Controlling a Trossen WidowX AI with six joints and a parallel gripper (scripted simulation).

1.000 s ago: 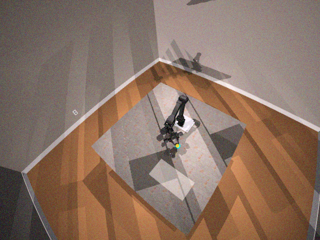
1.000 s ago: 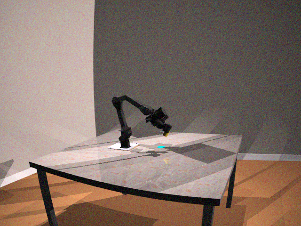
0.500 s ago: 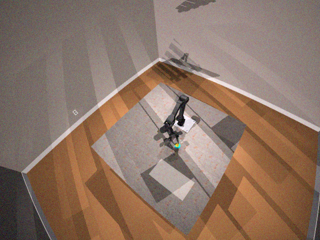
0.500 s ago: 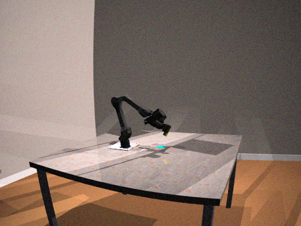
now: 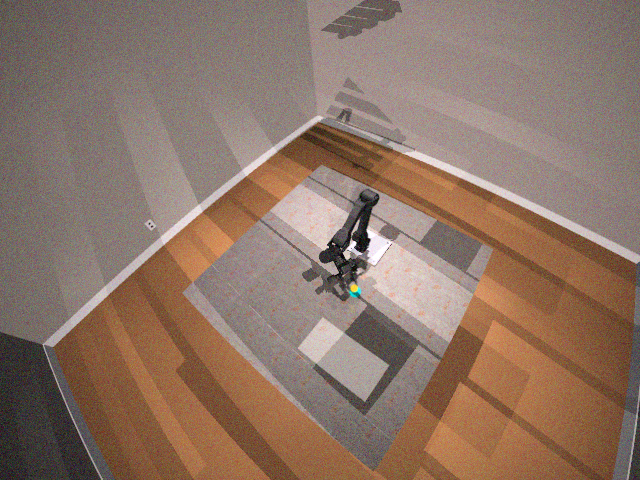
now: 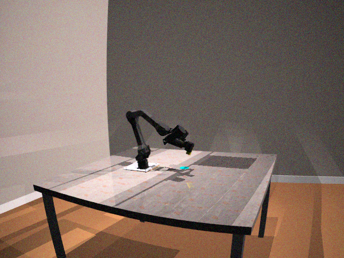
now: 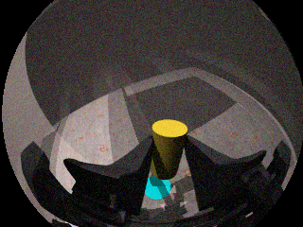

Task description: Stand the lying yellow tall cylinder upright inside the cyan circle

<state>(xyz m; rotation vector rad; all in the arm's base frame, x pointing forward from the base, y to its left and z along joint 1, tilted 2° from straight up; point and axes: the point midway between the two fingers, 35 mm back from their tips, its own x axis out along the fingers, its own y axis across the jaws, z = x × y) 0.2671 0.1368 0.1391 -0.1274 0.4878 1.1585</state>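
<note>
Right now my gripper tip is 4 cm past the cyan circle, 2 cm to the left of it and 14 cm above it. Round my gripper tip: yellow tall cylinder (1 cm behind, 2 cm below).
</note>
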